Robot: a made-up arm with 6 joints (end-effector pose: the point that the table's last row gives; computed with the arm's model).
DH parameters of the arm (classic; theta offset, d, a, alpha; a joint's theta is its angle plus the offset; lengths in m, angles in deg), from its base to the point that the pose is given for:
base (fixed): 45 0 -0.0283 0
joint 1: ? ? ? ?
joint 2: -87.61 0 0.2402 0
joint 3: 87.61 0.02 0.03 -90
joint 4: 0 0.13 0 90
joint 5: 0 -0.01 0.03 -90
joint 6: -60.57 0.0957 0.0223 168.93
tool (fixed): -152.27 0.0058 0 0
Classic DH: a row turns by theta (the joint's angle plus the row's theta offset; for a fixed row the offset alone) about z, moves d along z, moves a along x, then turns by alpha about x.
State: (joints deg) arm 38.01 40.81 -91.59 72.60 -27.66 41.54
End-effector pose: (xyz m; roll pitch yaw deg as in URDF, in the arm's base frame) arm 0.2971 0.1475 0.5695 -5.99 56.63 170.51
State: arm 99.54 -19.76 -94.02 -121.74 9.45 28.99
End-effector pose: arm -0.0895 0.1119 0.8002 -175.60 -56.24 -83.45
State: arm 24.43 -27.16 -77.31 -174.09 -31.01 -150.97
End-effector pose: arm 0.0602 0.0695 0.7155 76.32 33.48 -80.22
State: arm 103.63 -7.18 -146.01 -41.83 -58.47 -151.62
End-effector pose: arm -0.0695 -0.0630 0.9067 163.20 38.41 -178.89
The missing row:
joint 1: -45 0.47 0.01 -90
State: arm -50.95 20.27 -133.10 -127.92 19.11 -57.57
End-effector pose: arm 0.1694 -0.2457 0.8052 -114.01 -1.54 28.18
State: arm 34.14 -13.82 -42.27 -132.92 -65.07 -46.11
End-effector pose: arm -0.0128 0.0806 0.5898 -8.58 -43.44 151.95
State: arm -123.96 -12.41 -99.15 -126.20 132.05 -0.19
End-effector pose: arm -0.0890 -0.0124 0.8148 118.58 -45.31 -13.69
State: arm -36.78 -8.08 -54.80 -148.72 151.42 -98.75
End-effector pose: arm 0.0334 -0.0645 0.7506 -137.49 -18.90 -70.62
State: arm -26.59 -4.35 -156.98 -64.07 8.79 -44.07
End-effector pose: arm 0.0399 -0.0128 0.9285 -171.28 -18.66 136.23
